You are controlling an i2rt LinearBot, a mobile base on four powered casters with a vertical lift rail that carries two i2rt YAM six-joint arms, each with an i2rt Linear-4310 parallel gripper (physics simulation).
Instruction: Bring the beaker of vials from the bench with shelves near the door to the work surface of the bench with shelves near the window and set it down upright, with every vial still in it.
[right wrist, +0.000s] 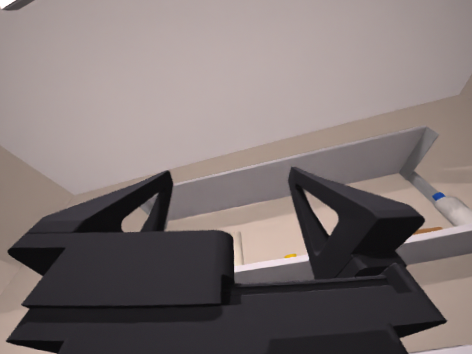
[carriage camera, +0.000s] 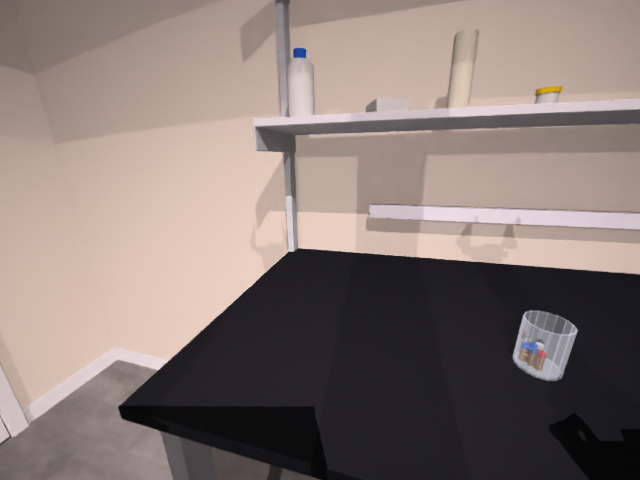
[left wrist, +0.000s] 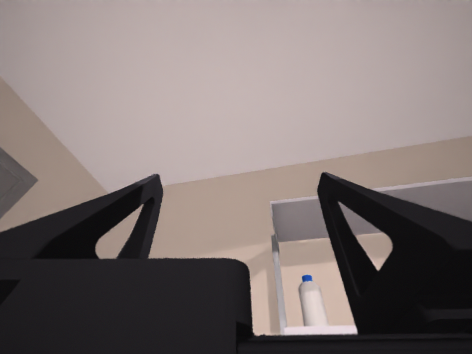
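A clear beaker [carriage camera: 545,345] stands upright on the black bench top [carriage camera: 382,330], at the right of the carriage view. Several small vials [carriage camera: 533,353] with blue, red and white caps are inside it, at its lower left. My left gripper [left wrist: 240,182] is open with nothing between its fingers and points up toward the ceiling and upper shelf. My right gripper [right wrist: 230,175] is open and empty too, also pointing up. The beaker does not show in the wrist views. A dark part at the lower right corner of the carriage view cannot be made out clearly.
A shelf [carriage camera: 413,119] above the bench holds a white bottle [carriage camera: 301,87] with a blue cap, a grey box [carriage camera: 391,104], a tall beige cylinder [carriage camera: 463,69] and a yellow-lidded jar [carriage camera: 547,95]. A post [carriage camera: 291,201] stands at the bench's back left corner. A white rail [carriage camera: 496,214] runs along the wall.
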